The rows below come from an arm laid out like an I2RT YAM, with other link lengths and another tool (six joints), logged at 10 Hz.
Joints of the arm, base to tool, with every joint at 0 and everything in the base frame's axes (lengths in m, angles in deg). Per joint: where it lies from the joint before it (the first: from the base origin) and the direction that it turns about. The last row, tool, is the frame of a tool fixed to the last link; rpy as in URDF.
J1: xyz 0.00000 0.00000 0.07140 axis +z
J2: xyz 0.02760 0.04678 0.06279 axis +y
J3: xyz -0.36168 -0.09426 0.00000 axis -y
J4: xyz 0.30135 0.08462 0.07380 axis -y
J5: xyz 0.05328 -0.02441 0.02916 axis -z
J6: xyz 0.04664 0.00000 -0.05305 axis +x
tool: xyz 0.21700 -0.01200 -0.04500 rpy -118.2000 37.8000 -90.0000
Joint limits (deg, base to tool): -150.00..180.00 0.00..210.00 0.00..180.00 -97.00..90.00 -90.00..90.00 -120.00..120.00
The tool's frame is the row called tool.
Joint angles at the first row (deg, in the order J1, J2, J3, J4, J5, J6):
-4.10, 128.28, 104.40, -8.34, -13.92, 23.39
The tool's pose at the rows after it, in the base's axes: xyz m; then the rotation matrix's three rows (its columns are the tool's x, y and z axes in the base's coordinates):
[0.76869, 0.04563, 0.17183], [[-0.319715, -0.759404, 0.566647], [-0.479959, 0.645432, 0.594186], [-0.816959, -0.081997, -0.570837]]
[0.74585, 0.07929, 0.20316], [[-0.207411, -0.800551, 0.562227], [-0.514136, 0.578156, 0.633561], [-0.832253, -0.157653, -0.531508]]
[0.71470, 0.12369, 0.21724], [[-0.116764, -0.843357, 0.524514], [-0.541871, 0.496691, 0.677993], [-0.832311, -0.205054, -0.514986]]
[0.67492, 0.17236, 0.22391], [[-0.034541, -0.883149, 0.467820], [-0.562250, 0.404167, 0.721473], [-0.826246, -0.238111, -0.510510]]
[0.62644, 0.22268, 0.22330], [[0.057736, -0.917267, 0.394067], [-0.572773, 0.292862, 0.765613], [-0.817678, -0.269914, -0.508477]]
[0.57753, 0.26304, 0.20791], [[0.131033, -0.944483, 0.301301], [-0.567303, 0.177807, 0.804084], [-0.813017, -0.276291, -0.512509]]
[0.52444, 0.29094, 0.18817], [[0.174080, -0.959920, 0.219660], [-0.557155, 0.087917, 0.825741], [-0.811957, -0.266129, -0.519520]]
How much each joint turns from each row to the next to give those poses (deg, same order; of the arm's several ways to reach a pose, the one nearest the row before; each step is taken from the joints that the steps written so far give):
0.97, -5.12, -5.44, 3.75, -1.46, -2.20
1.81, -5.94, -7.25, 5.66, -2.39, -2.00
2.91, -4.95, -6.69, 3.89, -2.04, -1.90
3.66, -4.83, -6.56, 2.75, -1.73, -1.85
4.14, -4.77, -7.26, 3.28, -2.15, -2.10
3.32, -3.15, -6.80, 3.02, -3.23, -1.91
3.10, -3.51, -7.37, 2.67, -2.02, -1.05

